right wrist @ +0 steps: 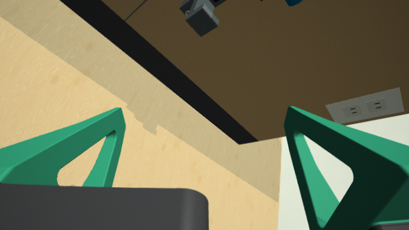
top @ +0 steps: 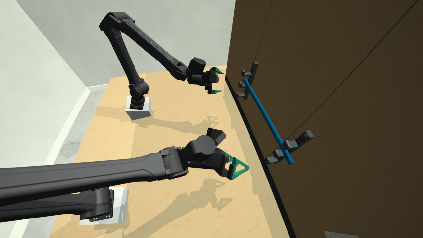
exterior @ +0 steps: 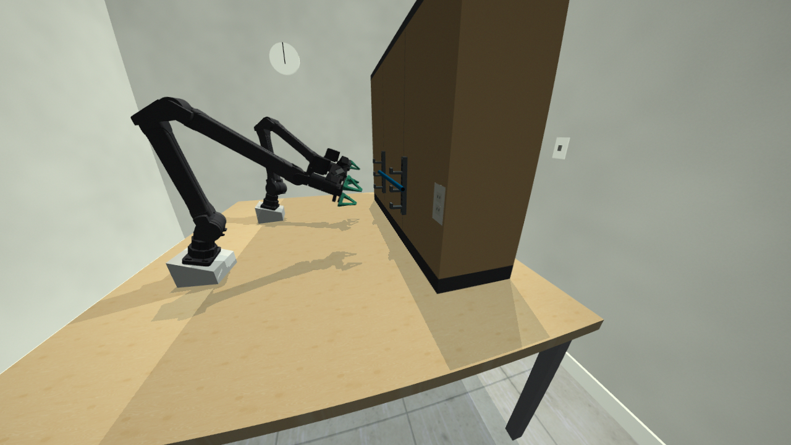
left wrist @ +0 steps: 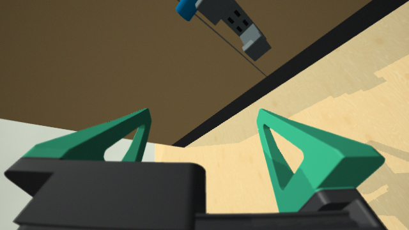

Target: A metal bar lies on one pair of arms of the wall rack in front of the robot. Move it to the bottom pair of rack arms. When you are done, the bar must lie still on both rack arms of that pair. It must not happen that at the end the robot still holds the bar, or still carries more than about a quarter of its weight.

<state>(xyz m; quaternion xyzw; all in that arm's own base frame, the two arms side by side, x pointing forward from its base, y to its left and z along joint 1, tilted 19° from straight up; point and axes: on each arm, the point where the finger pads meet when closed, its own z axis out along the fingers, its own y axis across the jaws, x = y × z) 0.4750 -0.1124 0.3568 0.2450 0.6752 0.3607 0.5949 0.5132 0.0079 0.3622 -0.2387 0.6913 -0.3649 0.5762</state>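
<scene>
Now: the blue metal bar 170 mm ahead of my left hand, 240 mm to the right of it and 20 mm above it. The rest, counted from my left hand: black plinth 190 mm ahead, 190 mm to the right, 240 mm below; tall brown cabinet 340 mm ahead, 170 mm to the right, 180 mm above.
The blue metal bar is 220 mm to the left of my right hand, 150 mm ahead of it and 30 mm above it. The rest, counted from my right hand: black plinth (270 mm to the left, 220 mm below, 170 mm ahead); then tall brown cabinet (320 mm ahead, 290 mm to the left, 200 mm above).
</scene>
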